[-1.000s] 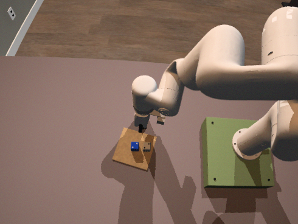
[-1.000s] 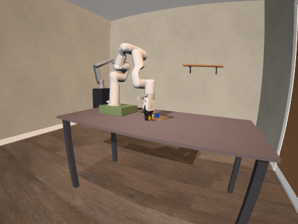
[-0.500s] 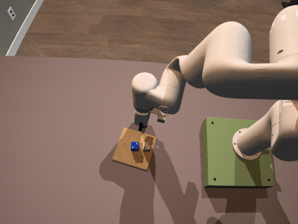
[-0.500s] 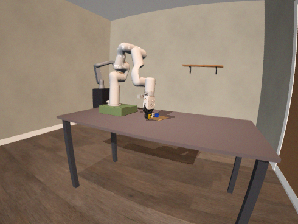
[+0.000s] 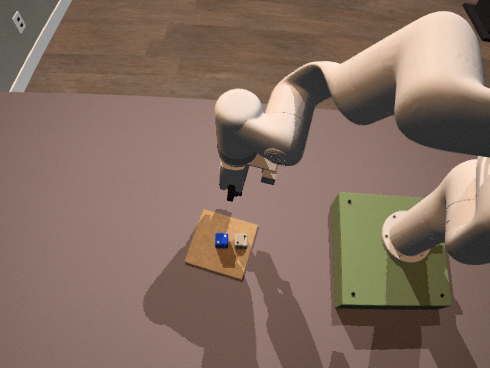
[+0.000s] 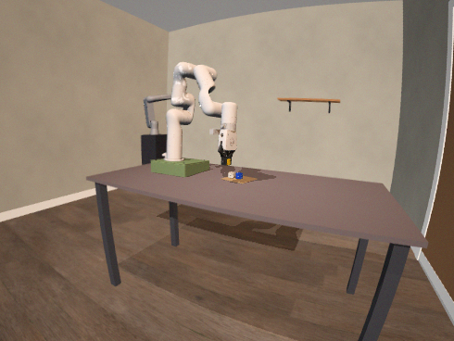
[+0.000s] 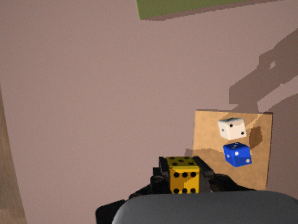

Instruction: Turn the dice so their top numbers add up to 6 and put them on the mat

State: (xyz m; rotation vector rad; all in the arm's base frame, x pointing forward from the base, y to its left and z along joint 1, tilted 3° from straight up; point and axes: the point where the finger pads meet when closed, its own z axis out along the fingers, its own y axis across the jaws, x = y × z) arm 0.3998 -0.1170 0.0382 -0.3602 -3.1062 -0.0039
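Right now my hand is 11 cm to the right of the blue die, 9 cm above it and 3 cm short of it. Round my hand: yellow die (1 cm below); then tan mat (11 cm to the left, 11 cm below, 3 cm ahead); then white die (11 cm to the left, 9 cm below, 1 cm behind).
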